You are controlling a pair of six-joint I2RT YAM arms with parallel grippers.
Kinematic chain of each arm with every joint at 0, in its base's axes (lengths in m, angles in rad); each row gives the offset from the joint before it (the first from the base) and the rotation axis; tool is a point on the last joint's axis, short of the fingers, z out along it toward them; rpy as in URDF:
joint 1: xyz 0 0 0.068 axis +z
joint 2: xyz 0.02 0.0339 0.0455 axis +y
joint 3: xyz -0.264 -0.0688 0 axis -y
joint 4: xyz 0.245 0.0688 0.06 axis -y
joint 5: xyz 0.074 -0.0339 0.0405 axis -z
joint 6: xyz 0.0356 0 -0.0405 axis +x
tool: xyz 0 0 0 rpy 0 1.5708 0
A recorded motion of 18 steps. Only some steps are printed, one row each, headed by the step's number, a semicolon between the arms.
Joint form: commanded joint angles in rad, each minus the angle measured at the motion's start. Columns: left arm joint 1, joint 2, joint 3, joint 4, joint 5, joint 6; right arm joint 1, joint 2, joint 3, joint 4, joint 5, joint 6.
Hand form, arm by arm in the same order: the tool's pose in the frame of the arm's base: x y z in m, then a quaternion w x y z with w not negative. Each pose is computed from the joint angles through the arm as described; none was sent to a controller.
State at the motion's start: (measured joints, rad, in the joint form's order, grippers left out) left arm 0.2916 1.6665 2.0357 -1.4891 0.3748 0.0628; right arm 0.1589 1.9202 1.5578 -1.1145 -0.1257 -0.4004
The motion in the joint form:
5: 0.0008 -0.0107 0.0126 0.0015 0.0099 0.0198; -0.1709 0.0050 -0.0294 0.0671 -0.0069 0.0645
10: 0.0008 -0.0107 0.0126 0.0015 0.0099 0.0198; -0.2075 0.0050 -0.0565 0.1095 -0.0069 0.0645
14: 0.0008 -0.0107 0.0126 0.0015 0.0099 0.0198; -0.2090 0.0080 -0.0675 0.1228 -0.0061 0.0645
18: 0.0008 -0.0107 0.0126 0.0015 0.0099 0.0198; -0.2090 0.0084 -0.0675 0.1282 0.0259 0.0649
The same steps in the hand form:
5: 0.2862 0.0722 0.4306 0.26184 -0.05509 0.95340 -0.13942; 0.3746 0.0002 0.2133 0.07361 -0.16470 0.98210 0.05420
10: 0.2862 0.0722 0.4306 0.26184 -0.05509 0.95340 -0.13942; 0.3749 -0.0135 0.2068 0.08205 -0.14713 0.98437 0.05135
14: 0.2862 0.0722 0.4306 0.26184 -0.05509 0.95340 -0.13942; 0.3748 -0.0141 0.2031 0.08168 -0.14635 0.98454 0.05097
18: 0.2862 0.0722 0.4306 0.26184 -0.05509 0.95340 -0.13942; 0.3754 -0.0153 0.2029 0.08112 -0.14527 0.98545 0.03485

